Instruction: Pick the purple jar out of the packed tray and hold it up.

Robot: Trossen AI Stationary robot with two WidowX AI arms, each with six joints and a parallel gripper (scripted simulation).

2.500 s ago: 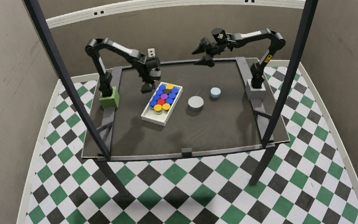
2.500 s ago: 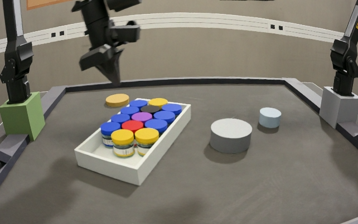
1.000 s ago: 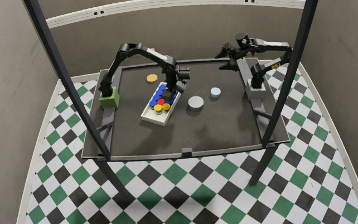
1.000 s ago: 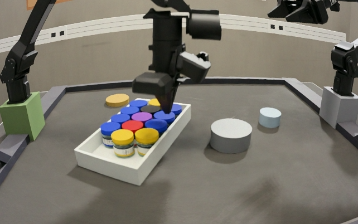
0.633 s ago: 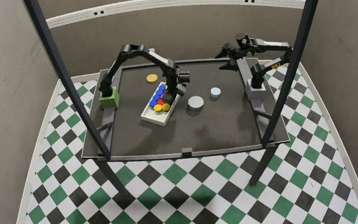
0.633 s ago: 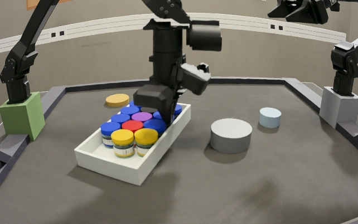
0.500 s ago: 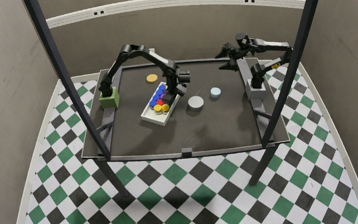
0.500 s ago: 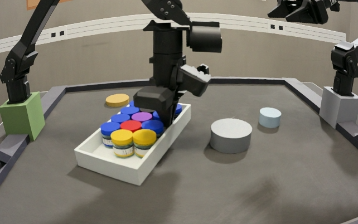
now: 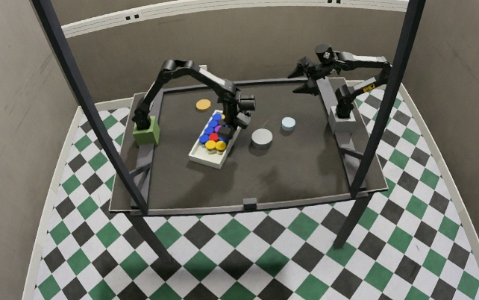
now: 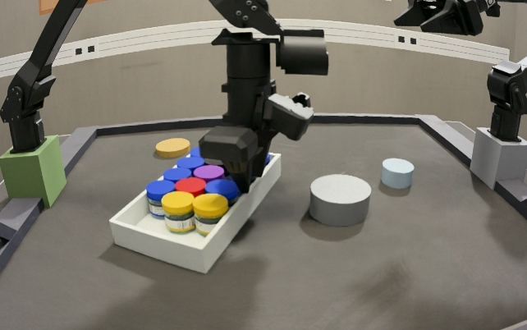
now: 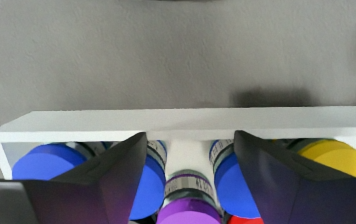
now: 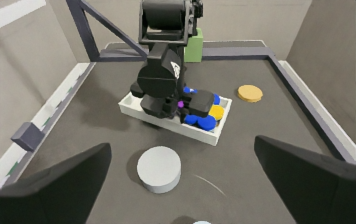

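The purple jar lies 6 cm to the left of my left hand, 5 cm below it and 3 cm ahead of it. Round my left hand: red jar 8 cm to the left, 5 cm below, 2 cm behind; then light blue cylinder 25 cm to the right, 6 cm below, 6 cm ahead; then grey cylinder 12 cm to the right, 5 cm below, 2 cm behind.
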